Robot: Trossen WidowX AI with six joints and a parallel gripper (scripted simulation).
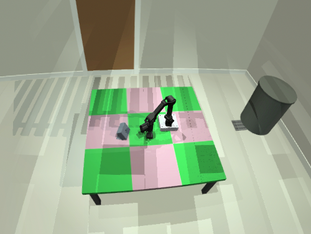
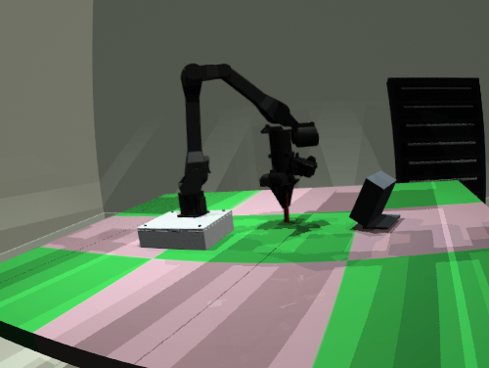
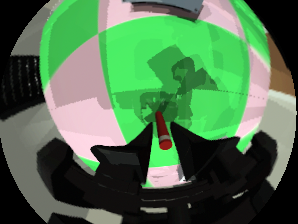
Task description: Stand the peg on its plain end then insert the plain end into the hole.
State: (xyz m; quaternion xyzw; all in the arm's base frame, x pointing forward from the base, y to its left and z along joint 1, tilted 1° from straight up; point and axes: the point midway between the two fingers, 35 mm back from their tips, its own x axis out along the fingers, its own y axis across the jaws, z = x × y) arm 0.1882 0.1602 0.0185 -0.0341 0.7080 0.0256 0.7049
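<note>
Right now my gripper tip is 26 cm short of the sloped panel and 2 cm below it. Also, from my gripper tip: red peg: 2 cm above.
</note>
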